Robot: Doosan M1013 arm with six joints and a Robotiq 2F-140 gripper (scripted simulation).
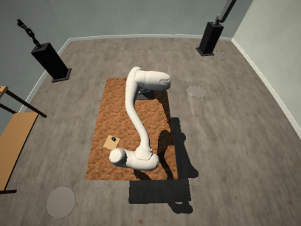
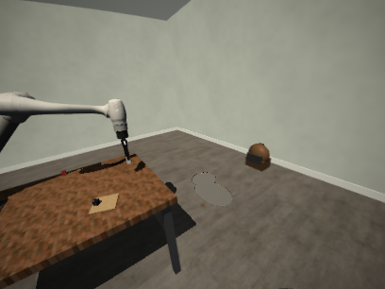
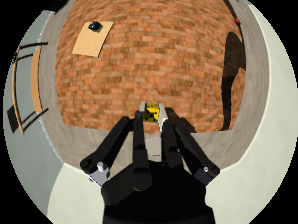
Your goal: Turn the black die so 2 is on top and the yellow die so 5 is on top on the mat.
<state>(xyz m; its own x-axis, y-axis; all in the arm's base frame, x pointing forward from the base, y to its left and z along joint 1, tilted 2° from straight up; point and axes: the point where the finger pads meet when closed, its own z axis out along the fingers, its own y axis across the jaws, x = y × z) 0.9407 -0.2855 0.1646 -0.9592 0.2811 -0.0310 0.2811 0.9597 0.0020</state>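
My gripper is now 26 cm past the tan mat, 18 cm to the left of it and 14 cm above it. Also, from my hand: black die 29 cm behind, 15 cm to the right, 12 cm below; yellow die 2 cm below; red die 49 cm to the left, 39 cm behind, 12 cm below.
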